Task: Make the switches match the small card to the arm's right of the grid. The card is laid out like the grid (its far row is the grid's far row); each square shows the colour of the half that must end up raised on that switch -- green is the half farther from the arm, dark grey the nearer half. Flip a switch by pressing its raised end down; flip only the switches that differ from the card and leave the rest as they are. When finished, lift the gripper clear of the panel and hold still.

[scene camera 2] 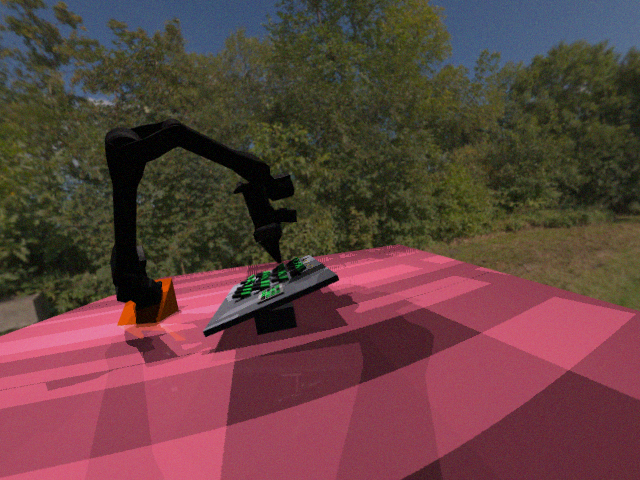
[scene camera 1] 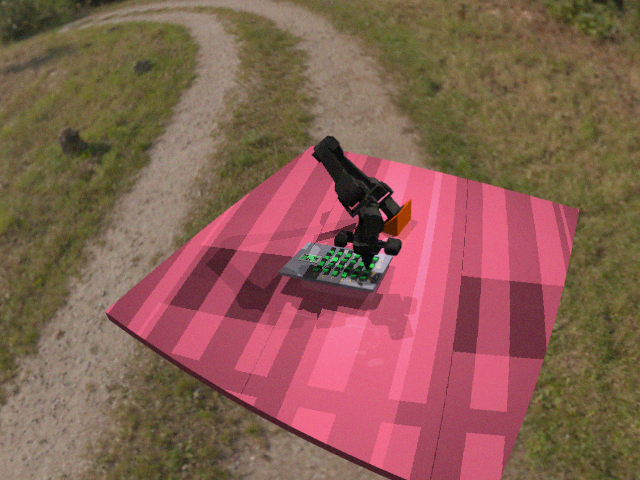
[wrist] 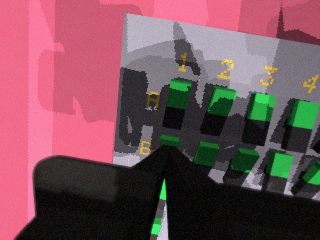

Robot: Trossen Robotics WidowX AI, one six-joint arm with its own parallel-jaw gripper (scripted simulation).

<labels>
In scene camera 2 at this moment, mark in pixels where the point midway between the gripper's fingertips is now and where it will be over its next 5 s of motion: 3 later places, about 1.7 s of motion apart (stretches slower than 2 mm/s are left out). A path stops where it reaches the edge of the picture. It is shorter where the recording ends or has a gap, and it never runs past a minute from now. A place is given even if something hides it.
My gripper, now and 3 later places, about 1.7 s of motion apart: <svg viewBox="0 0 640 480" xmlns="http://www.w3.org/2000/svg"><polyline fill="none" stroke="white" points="279,262 278,263 273,276 274,280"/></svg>
</labels>
